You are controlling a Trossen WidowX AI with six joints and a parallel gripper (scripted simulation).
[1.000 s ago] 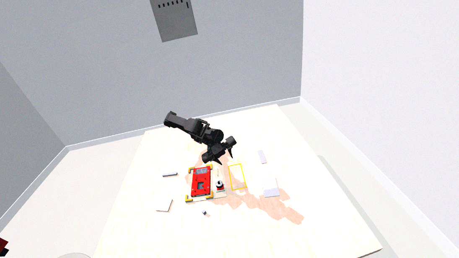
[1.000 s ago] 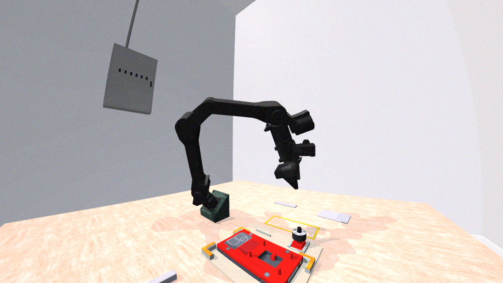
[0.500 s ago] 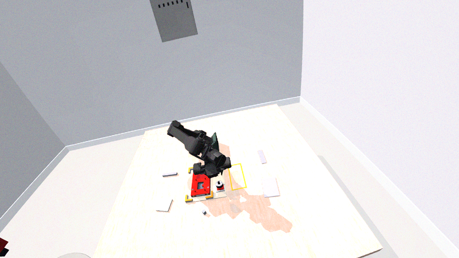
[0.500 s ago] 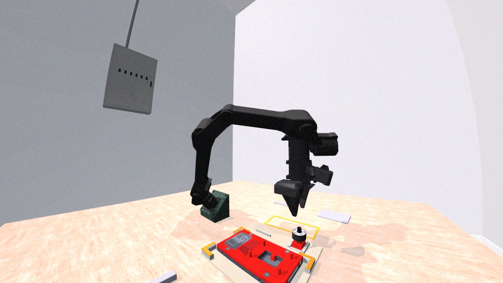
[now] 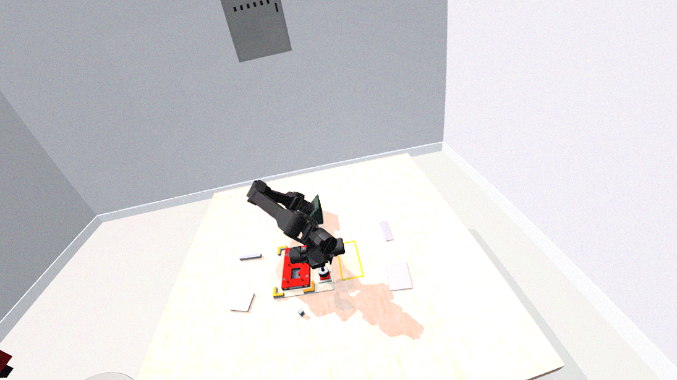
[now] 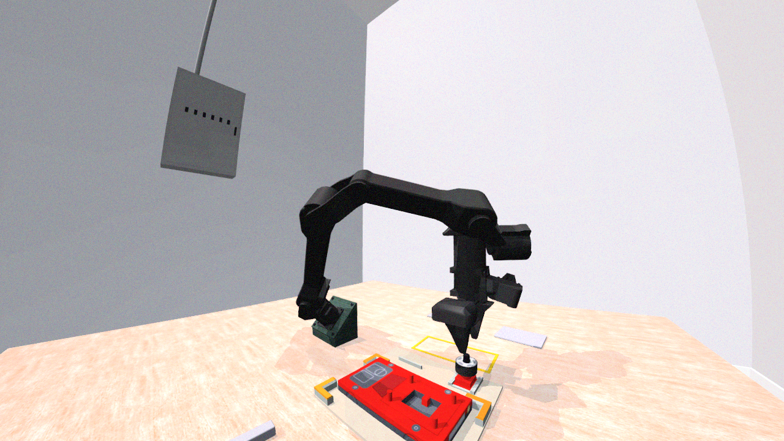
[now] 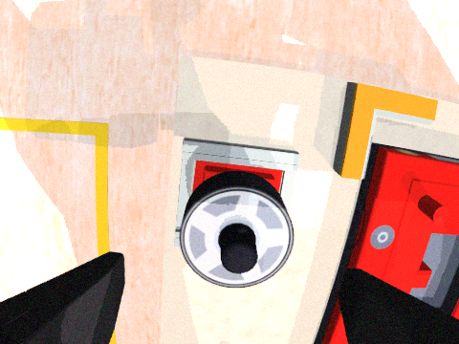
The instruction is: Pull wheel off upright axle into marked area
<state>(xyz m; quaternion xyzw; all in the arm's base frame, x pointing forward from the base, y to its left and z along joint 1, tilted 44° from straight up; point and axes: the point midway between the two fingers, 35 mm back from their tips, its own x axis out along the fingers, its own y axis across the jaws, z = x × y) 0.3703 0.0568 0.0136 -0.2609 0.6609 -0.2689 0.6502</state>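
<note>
My gripper tip is 4 cm above the wheel. The rest, counted from my gripper tip: black axle 4 cm below.
</note>
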